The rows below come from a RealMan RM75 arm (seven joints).
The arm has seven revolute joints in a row. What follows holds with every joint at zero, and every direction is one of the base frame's. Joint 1 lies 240.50 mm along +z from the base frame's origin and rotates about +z. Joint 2 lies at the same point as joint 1 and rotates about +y. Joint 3 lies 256.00 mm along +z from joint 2 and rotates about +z. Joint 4 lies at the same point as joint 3 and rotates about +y. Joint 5 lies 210.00 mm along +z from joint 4 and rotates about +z. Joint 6 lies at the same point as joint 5 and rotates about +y. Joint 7 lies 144.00 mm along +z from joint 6 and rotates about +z. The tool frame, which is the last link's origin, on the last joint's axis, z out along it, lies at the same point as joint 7; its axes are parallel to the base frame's.
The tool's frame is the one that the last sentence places.
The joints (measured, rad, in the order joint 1, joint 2, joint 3, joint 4, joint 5, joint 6, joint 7), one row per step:
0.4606, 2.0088, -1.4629, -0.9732, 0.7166, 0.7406, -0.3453
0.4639, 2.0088, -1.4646, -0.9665, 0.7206, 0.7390, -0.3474
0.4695, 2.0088, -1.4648, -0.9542, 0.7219, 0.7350, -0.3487
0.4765, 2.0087, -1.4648, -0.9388, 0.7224, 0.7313, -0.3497
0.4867, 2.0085, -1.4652, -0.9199, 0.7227, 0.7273, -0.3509
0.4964, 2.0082, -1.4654, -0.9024, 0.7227, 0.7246, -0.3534
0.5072, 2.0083, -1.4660, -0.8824, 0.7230, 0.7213, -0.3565
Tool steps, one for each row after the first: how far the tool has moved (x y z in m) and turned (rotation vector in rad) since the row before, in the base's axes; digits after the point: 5 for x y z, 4 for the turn. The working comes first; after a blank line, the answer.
Tool pose at each row, in the base's axes (x y z in m, rotation vector in rad; the steps are taken from these numbers as rounded here):
0.28569, 0.39387, -0.00522, -2.0060, 1.2762, 0.0192
0.28572, 0.39402, -0.00638, -2.0085, 1.2782, 0.0184
0.28664, 0.39448, -0.00757, -2.0081, 1.2811, 0.0147
0.28797, 0.39490, -0.00902, -2.0075, 1.2855, 0.0084
0.28899, 0.39576, -0.01085, -2.0083, 1.2891, 0.0003
0.28991, 0.39650, -0.01250, -2.0104, 1.2911, -0.0088
0.29091, 0.39718, -0.01461, -2.0132, 1.2936, -0.0190

0.00003, 0.00015, -0.00116, -0.0030, 0.0013, -0.0005
0.00092, 0.00046, -0.00119, -0.0021, -0.0010, -0.0030
0.00133, 0.00042, -0.00145, -0.0034, -0.0019, -0.0047
0.00102, 0.00086, -0.00183, -0.0050, -0.0029, -0.0042
0.00092, 0.00074, -0.00165, -0.0059, -0.0039, -0.0030
0.00100, 0.00068, -0.00211, -0.0070, -0.0040, -0.0034

